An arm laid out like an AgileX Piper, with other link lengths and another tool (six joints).
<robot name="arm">
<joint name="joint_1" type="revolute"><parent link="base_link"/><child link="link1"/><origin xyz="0 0 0.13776" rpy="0 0 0"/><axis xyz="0 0 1"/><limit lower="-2.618" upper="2.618"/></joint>
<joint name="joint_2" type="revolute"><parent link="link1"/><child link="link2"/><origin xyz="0 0 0" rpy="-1.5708 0 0"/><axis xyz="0 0 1"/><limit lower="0" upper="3.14"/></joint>
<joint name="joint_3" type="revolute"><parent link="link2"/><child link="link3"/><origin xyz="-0.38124 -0.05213 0" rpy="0 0 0"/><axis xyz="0 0 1"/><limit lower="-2.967" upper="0"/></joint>
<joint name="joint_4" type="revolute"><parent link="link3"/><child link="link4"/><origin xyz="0.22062 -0.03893 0" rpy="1.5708 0 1.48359"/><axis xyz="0 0 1"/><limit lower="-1.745" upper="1.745"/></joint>
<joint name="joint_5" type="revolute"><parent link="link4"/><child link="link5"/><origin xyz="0 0 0" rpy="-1.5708 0 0"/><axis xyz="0 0 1"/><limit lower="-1.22" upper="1.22"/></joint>
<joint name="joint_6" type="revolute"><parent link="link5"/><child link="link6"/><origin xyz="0 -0.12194 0" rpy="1.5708 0 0"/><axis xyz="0 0 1"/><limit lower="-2.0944" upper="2.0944"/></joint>
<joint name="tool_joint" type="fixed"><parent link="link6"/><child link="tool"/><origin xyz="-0.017 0.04 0.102" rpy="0 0.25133 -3.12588"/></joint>
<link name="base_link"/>
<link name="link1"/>
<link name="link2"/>
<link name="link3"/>
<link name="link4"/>
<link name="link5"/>
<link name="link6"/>
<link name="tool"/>
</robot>
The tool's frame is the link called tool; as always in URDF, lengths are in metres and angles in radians.
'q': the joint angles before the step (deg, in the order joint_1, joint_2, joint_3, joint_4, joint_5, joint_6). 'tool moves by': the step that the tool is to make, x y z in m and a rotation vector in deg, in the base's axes. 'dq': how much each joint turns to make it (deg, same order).
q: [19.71 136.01 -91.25 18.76 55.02 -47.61]
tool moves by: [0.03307 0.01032 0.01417 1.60 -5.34 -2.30]
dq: [-0.09 0.11 -5.03 -0.05 -1.23 2.00]
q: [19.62 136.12 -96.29 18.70 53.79 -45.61]
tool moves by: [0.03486 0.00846 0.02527 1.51 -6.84 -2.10]
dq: [0.00 -0.80 -5.07 -0.99 -1.72 2.25]
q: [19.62 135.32 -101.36 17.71 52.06 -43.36]
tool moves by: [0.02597 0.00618 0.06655 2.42 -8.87 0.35]
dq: [-0.08 -4.30 -5.95 -0.97 1.07 0.27]
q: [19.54 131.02 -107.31 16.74 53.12 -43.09]
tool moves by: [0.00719 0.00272 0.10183 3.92 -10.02 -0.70]
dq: [0.00 -7.54 -5.46 -0.40 1.98 1.51]
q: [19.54 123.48 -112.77 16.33 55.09 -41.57]
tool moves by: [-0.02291 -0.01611 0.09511 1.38 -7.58 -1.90]
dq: [0.00 -9.17 -2.49 -3.12 3.44 3.43]
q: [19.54 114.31 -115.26 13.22 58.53 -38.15]
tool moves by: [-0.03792 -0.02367 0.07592 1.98 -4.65 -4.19]
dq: [-0.09 -9.11 -0.27 -3.24 3.42 5.61]
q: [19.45 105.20 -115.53 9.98 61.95 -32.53]
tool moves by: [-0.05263 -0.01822 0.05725 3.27 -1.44 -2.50]
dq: [0.00 -8.22 -0.07 -0.36 5.20 4.62]
